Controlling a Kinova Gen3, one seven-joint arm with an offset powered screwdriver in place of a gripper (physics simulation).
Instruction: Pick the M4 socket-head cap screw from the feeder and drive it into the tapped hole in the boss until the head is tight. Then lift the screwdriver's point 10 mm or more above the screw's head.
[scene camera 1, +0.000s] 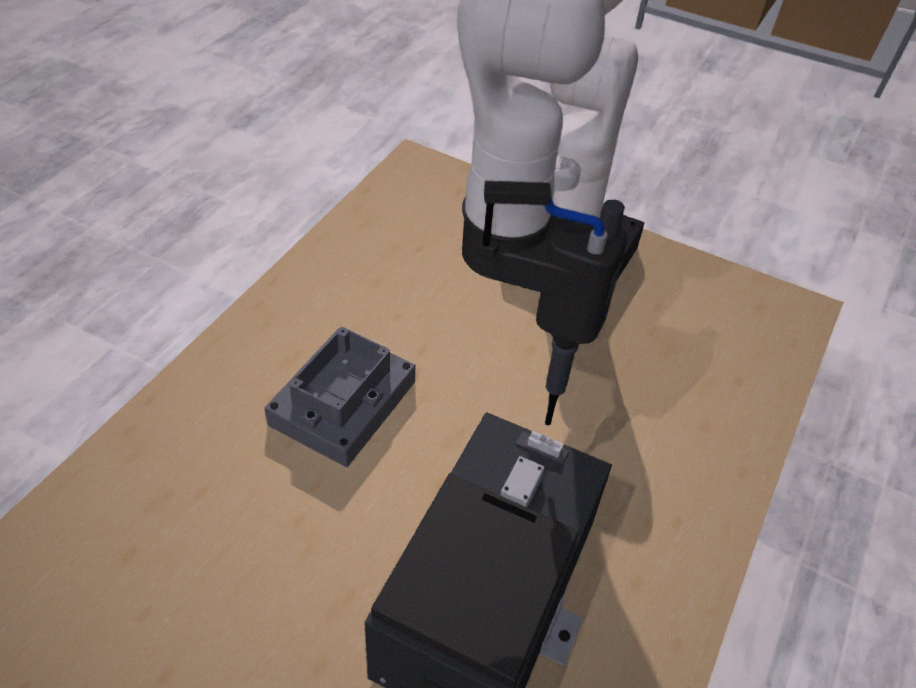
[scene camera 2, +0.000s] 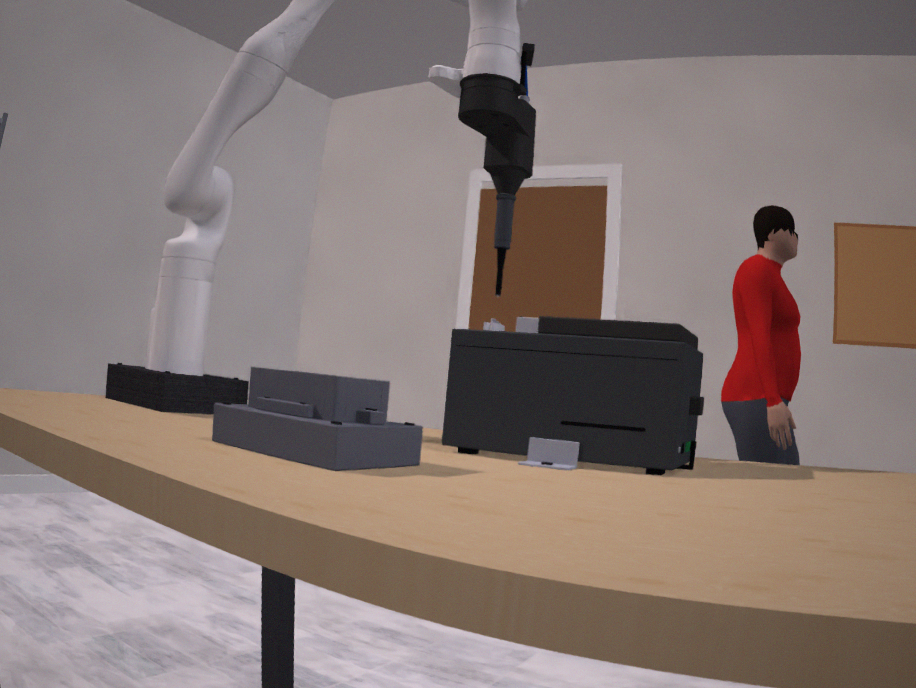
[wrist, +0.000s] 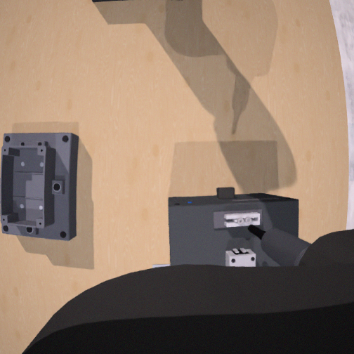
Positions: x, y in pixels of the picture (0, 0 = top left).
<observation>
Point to a dark screw feeder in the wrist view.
192, 239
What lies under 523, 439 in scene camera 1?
A white slotted block.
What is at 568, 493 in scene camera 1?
A dark screw feeder.
</observation>
